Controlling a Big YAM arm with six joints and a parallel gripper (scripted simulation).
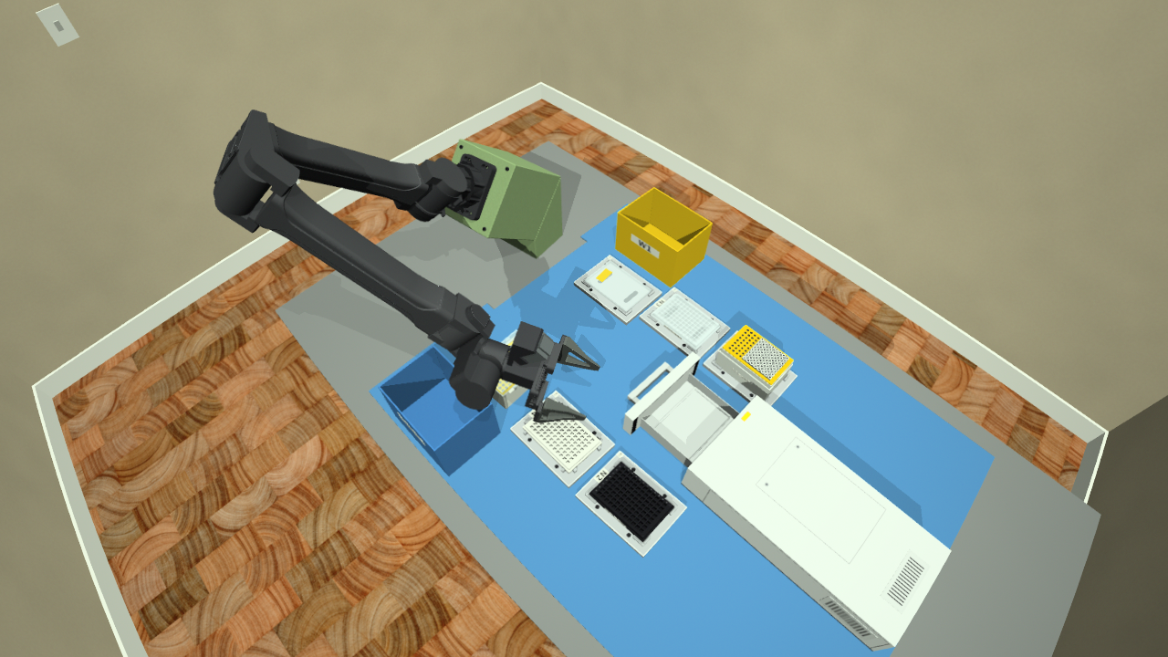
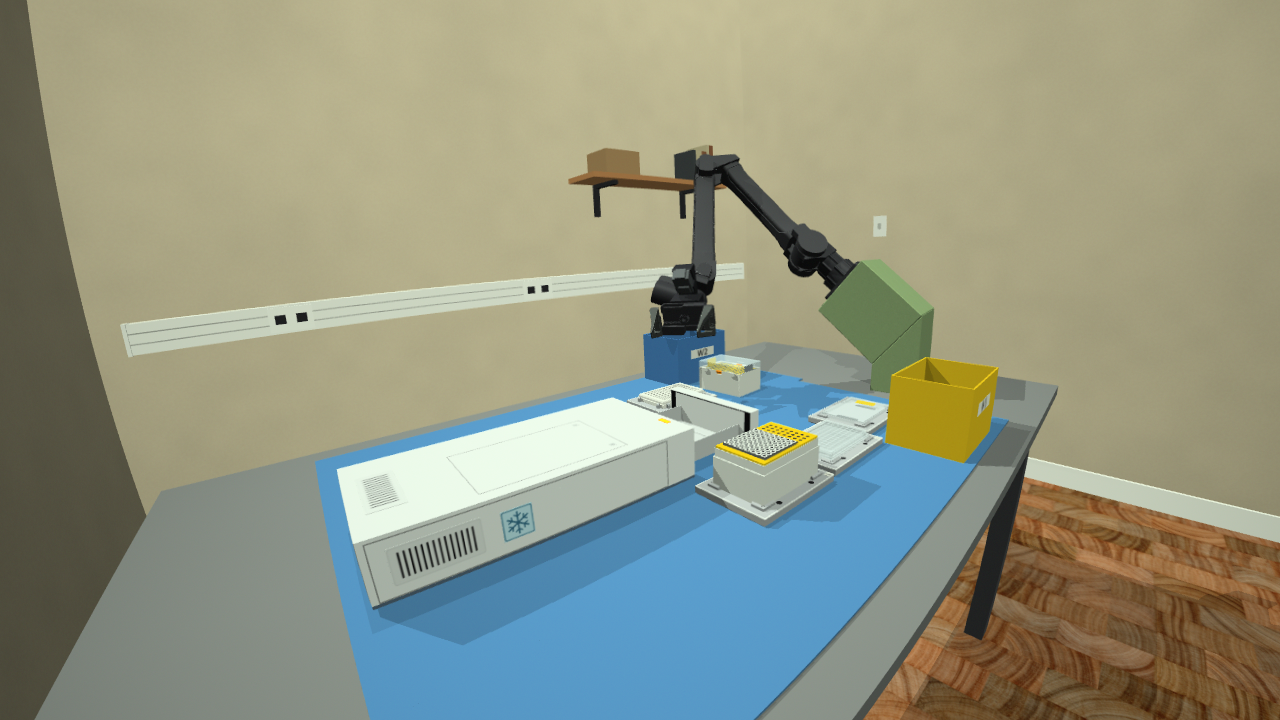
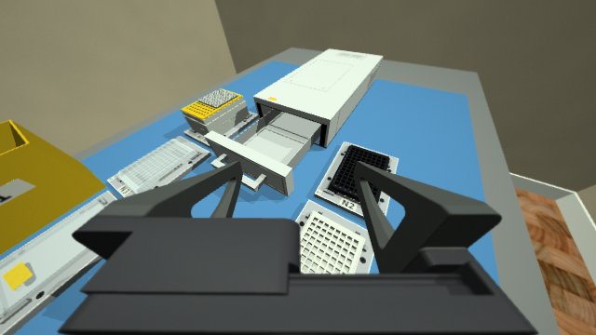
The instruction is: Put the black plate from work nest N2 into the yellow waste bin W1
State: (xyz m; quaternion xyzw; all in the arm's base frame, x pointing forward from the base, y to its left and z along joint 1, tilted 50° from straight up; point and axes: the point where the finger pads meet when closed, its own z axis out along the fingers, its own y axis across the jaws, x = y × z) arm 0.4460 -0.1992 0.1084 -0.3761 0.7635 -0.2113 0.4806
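Right now my hand is 150 mm short of the black plate, 140 mm above it and 70 mm to the left of it. Also, from my hand: drawer (190 mm ahead, 130 mm below, 120 mm to the left); then white well plate (140 mm below, 40 mm to the right, 30 mm behind); then work nest N2 (160 mm below, 150 mm ahead, 70 mm to the right).
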